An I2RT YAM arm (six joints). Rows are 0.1 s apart.
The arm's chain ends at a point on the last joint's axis. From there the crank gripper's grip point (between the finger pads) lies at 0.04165 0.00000 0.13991 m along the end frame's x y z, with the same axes.
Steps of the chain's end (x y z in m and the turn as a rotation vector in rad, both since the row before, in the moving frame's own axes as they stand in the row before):
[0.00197 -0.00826 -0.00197 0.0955 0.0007 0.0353]
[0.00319 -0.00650 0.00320 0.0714 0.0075 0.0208]
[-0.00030 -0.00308 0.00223 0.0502 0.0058 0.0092]
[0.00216 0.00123 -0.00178 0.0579 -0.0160 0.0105]
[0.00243 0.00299 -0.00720 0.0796 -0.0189 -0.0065]
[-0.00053 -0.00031 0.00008 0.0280 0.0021 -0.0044]
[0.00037 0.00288 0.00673 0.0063 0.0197 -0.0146]
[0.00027 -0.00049 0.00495 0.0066 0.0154 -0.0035]
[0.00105 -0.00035 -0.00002 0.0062 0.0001 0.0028]
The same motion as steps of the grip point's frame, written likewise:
[0.00228 -0.02013 -0.00257 0.0955 0.0007 0.0353]
[0.00433 -0.01559 0.00256 0.0714 0.0075 0.0208]
[0.00054 -0.00971 0.00182 0.0502 0.0058 0.0092]
[-0.00004 -0.00646 -0.00135 0.0579 -0.0160 0.0105]
[-0.00026 -0.00843 -0.00689 0.0796 -0.0189 -0.0065]
[-0.00025 -0.00441 -0.00007 0.0280 0.0021 -0.0044]
[0.00311 0.00137 0.00588 0.0063 0.0197 -0.0146]
[0.00242 -0.00156 0.00429 0.0066 0.0154 -0.0035]
[0.00107 -0.00110 -0.00003 0.0062 0.0001 0.0028]

